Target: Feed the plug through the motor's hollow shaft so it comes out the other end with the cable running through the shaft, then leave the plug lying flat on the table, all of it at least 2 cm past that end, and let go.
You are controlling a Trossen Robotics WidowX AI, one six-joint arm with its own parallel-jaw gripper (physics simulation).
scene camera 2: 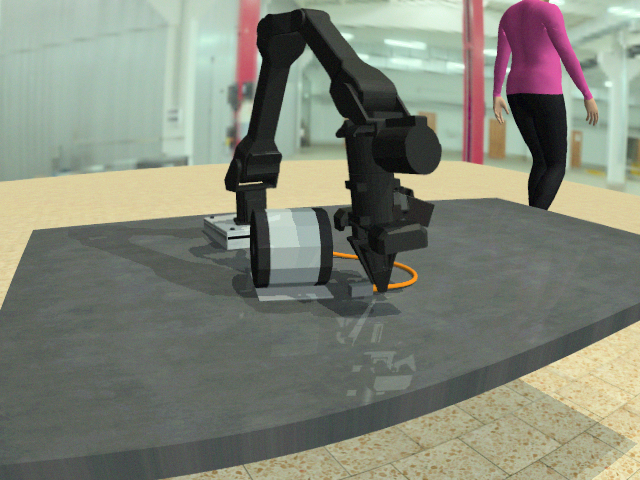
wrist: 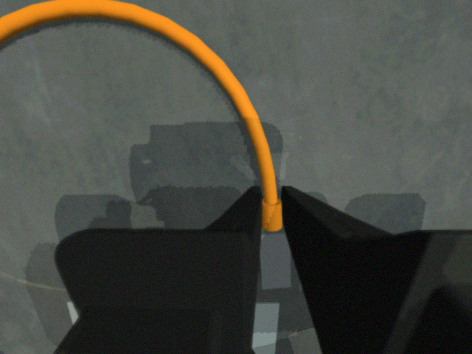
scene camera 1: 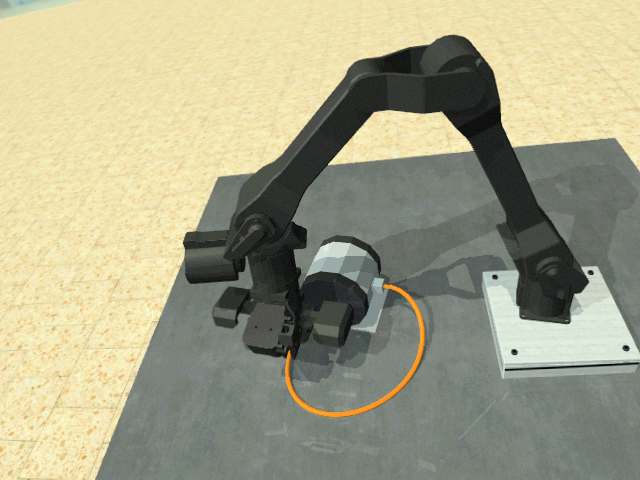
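Pixels of known places: gripper, fingertip midpoint: point(scene camera 2: 380, 290) point(wrist: 270, 195) point(scene camera 1: 290, 356); arm's base, origin of the base link: point(scene camera 1: 543, 304).
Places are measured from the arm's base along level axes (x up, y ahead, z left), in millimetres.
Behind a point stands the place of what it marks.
The motor point(scene camera 1: 343, 260) @(x 71, y 274, z 16 mm) point(scene camera 2: 294, 245) @(x 37, y 335, z 7 mm), a pale drum with black end rings, lies on its side on a light base plate point(scene camera 2: 294, 295) @(x -29, y 335, z 8 mm) point(wrist: 266, 320) @(x -28, y 341, z 44 mm). Its shaft opening is not visible. The orange cable point(scene camera 1: 423, 335) @(x -9, y 157, z 70 mm) point(scene camera 2: 413, 273) @(x -26, y 284, z 197 mm) point(wrist: 200, 47) @(x -24, y 313, z 184 mm) curves from the motor's side to the plug. The grey plug point(scene camera 2: 360, 290) @(x -22, y 350, z 90 mm) point(wrist: 275, 262) @(x -17, y 343, z 93 mm) is low at the table, its free end towards the motor's near end and apart from it; whether it touches the table is unclear. My gripper point(scene camera 1: 290, 355) @(x -28, y 341, z 122 mm) point(scene camera 2: 381, 289) @(x -28, y 341, z 122 mm) point(wrist: 270, 195) @(x -28, y 341, z 122 mm) points down, shut on the plug's orange collar point(wrist: 272, 216) @(x -19, y 341, z 115 mm). In scene camera 1 the plug is hidden.
The motor's near end stands close beside the gripper body. A small block point(scene camera 1: 378, 284) @(x 29, y 227, z 18 mm) on the motor's side bears the cable. The arm's silver mounting plate point(scene camera 1: 496, 320) @(x 3, y 62, z 39 mm) point(scene camera 2: 217, 227) @(x -4, y 22, z -67 mm) is bolted on the dark table point(scene camera 1: 465, 428) @(x -30, y 90, z 186 mm) point(scene camera 2: 155, 361) @(x -30, y 501, z -167 mm). A person point(scene camera 2: 535, 56) stands behind the table.
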